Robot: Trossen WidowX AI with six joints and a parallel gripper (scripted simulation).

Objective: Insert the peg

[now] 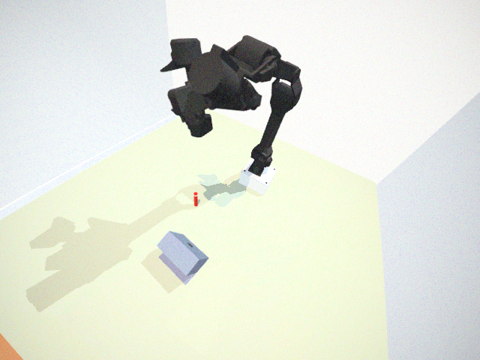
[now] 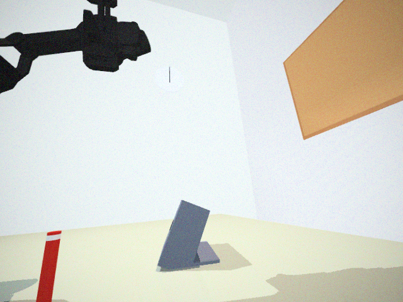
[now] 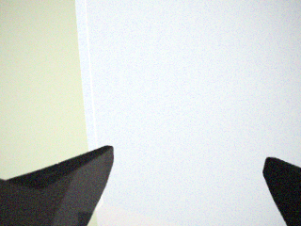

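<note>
Now: the red round peg 390 mm below my gripper tip, 70 mm to the left of it and 10 mm behind it. The rest, counted from my gripper tip: grey sloped panel (400 mm below, 180 mm ahead, 150 mm to the left); then flat base plate (450 mm below, 210 mm ahead, 140 mm to the left).
</note>
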